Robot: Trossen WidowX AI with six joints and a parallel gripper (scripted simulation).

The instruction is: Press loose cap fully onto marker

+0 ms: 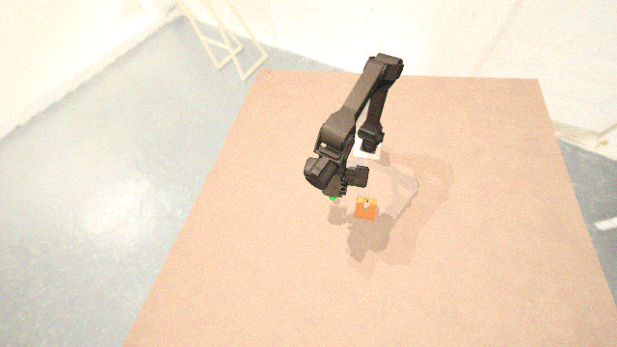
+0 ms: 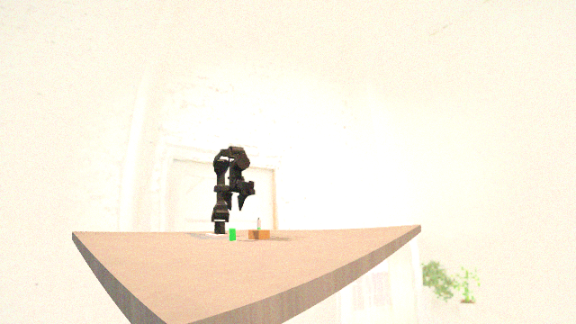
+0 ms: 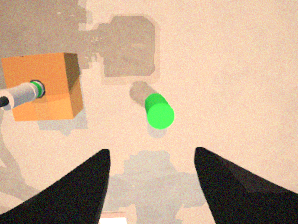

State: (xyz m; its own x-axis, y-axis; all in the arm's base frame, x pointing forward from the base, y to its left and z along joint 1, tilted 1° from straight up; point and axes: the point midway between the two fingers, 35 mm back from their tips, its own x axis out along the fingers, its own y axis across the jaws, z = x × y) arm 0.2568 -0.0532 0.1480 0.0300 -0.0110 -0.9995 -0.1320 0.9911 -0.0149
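My gripper tip is 2 cm to the left of the green cap and 10 cm above it. The rest, counted from my gripper tip: holder block 1 cm ahead, 11 cm to the left, 10 cm below.
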